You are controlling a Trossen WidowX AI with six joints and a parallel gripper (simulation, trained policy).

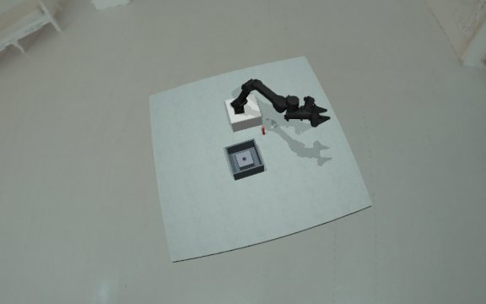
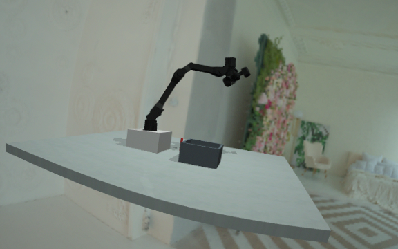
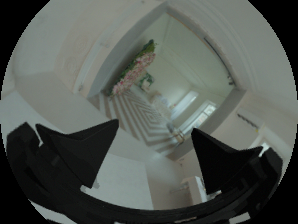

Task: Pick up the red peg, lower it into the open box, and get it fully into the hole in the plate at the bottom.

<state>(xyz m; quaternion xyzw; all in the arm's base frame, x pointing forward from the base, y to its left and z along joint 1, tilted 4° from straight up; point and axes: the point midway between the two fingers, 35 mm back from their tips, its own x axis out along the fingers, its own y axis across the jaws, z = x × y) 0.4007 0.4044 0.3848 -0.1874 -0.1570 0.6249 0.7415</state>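
Right now my gripper tip is 230 mm past the red peg, 310 mm to the left of it and 470 mm above it. From my gripper tip the other things lie so: plate 50 mm behind, 460 mm to the right, 460 mm below; then dark box 50 mm behind, 460 mm to the right, 480 mm below.
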